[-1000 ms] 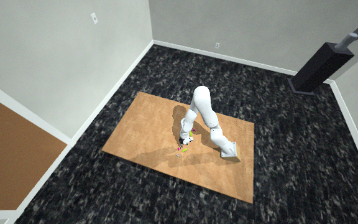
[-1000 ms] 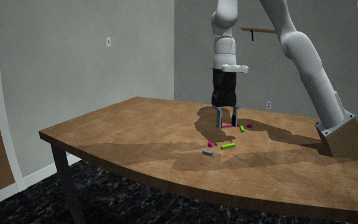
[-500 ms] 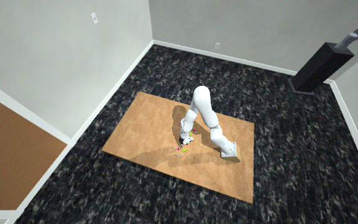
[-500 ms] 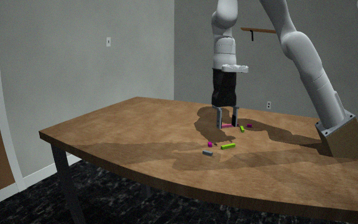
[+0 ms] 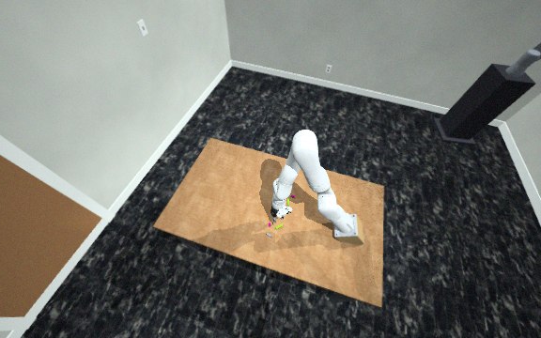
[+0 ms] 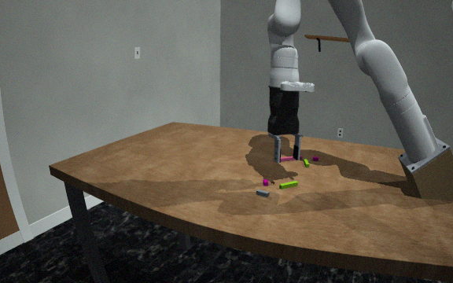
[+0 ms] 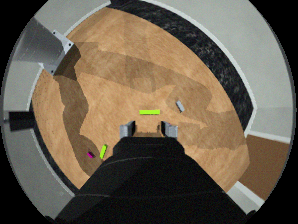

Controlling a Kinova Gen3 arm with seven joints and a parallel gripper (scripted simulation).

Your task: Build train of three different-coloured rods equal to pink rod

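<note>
Right now my hand is 250 mm to the left of the blue rod, 70 mm above it and 20 mm past it. Also, from my hand: pink rod 190 mm to the right, 70 mm below; then grey rod 80 mm to the left, 70 mm below, 50 mm ahead.
</note>
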